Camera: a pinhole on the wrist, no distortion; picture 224 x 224 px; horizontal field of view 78.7 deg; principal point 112.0 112.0 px. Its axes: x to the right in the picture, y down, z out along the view. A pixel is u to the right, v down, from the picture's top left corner.
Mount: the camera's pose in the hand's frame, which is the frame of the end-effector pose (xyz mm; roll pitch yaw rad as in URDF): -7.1 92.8 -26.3 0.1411 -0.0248 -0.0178
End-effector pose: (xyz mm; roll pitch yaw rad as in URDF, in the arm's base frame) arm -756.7 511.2 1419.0 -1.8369 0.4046 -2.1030
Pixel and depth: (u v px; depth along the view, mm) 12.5 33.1 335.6
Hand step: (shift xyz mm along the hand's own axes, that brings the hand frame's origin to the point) -263.3 -141.8 272.5
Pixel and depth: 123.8 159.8 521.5
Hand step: 26.4 199.6 516.6
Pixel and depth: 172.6 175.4 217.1
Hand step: 84.7 160.4 205.1
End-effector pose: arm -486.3 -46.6 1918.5 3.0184 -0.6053 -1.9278
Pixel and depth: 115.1 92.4 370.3
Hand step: -9.5 -11.9 332.9
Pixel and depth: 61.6 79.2 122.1
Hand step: -55.8 47.5 89.3
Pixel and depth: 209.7 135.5 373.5
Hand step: 250.7 99.3 359.0
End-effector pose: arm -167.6 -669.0 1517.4 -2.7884 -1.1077 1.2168
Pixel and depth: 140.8 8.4 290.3
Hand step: 43.1 -167.0 231.6
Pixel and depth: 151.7 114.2 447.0
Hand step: 110.8 35.0 420.4
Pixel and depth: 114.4 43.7 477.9
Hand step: -15.0 -210.9 413.3
